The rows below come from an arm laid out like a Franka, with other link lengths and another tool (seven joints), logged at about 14 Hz.
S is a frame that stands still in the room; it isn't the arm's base.
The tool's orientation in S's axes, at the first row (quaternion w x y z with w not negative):
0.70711 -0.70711 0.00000 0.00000
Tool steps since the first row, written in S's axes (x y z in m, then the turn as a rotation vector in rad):
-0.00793 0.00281 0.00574 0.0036 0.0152 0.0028
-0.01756 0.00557 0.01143 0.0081 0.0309 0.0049
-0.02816 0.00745 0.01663 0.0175 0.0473 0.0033
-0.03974 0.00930 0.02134 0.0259 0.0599 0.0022
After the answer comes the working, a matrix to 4 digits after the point.
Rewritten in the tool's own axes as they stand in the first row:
-0.00793 -0.00574 0.00281 0.0036 -0.0028 0.0152
-0.01756 -0.01143 0.00557 0.0081 -0.0049 0.0309
-0.02816 -0.01663 0.00745 0.0175 -0.0033 0.0473
-0.03974 -0.02134 0.00930 0.0259 -0.0022 0.0599

The tool's axes in the first row as the columns of a matrix, in S's axes (rounded; the answer above uses it unrounded):
1.0000 0.0000 0.0000
0.0000 0.0000 1.0000
0.0000 -1.0000 0.0000

